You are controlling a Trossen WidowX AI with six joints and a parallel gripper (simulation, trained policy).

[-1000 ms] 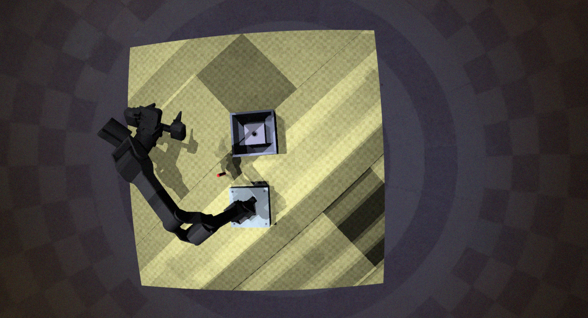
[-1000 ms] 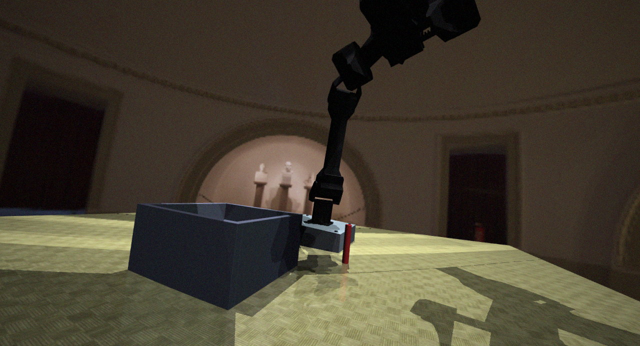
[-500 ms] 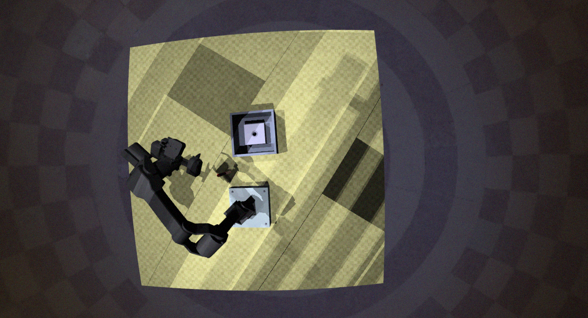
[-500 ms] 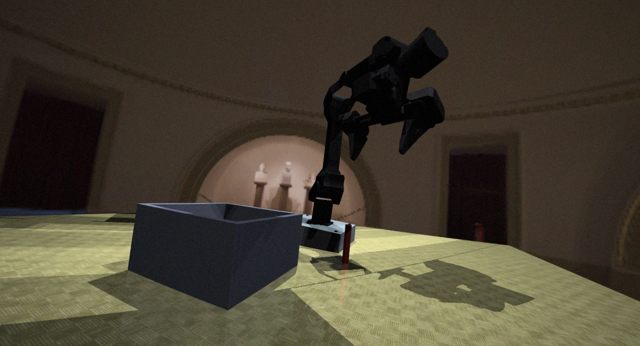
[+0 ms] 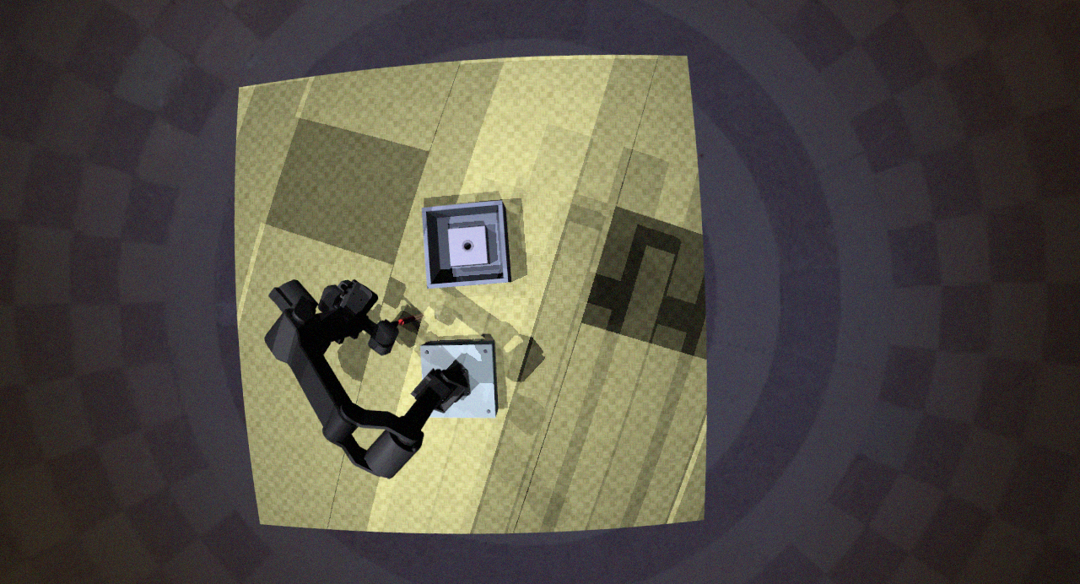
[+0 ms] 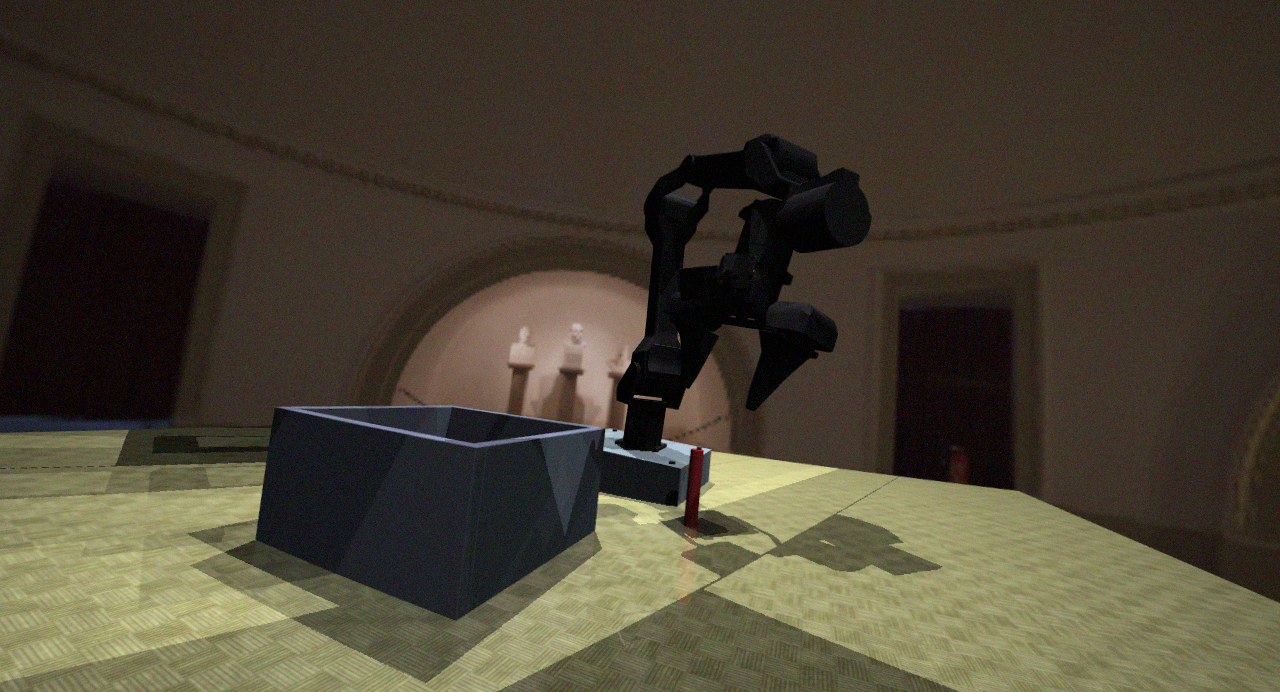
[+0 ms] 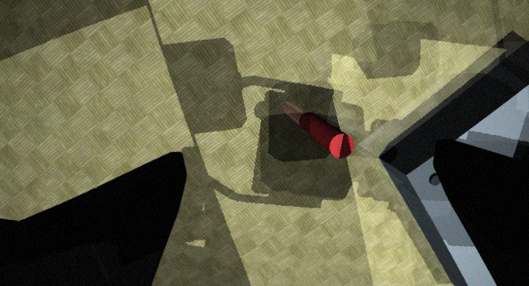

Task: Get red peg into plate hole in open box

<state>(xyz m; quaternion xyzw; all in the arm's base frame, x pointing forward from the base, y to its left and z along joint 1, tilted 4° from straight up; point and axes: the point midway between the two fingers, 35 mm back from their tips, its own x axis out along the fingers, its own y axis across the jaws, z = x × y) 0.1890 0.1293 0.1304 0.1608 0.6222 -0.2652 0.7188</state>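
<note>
Now: the red peg 100 mm below my gripper tip, 30 mm behind it and 20 mm to the right of it. From my gripper tip the other things lie so: dark blue box 190 mm to the right, 140 mm ahead, 110 mm below; then grey plate 190 mm to the right, 140 mm ahead, 90 mm below.
</note>
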